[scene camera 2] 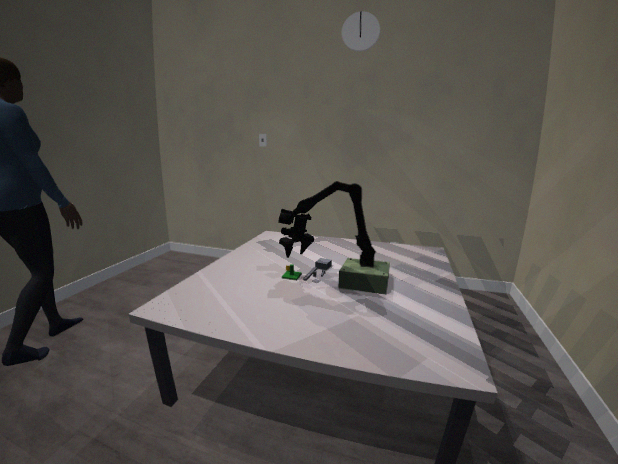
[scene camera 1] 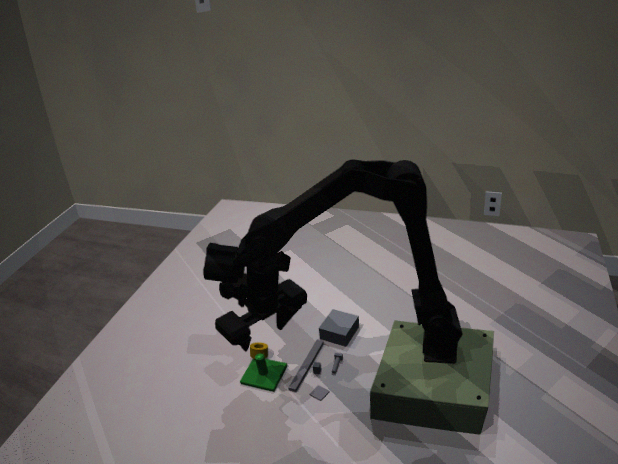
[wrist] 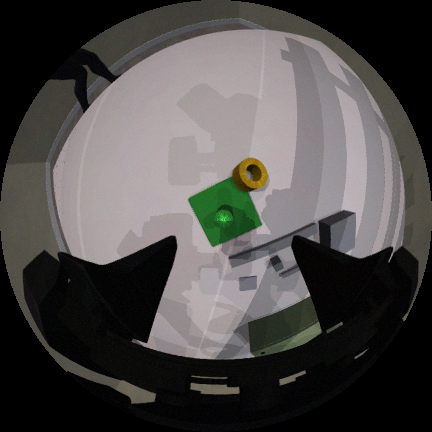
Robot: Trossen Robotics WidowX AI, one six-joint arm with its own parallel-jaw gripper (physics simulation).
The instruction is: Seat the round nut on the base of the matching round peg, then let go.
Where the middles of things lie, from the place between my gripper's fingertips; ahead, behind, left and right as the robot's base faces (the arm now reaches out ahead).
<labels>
I see the yellow round nut (wrist: 259, 174) 4 cm ahead of my hand, 5 cm to the right of it and 9 cm below it. Round my hand: green base with round peg (scene camera 1: 262, 373) 1 cm ahead, 1 cm to the left, 8 cm below.
</labels>
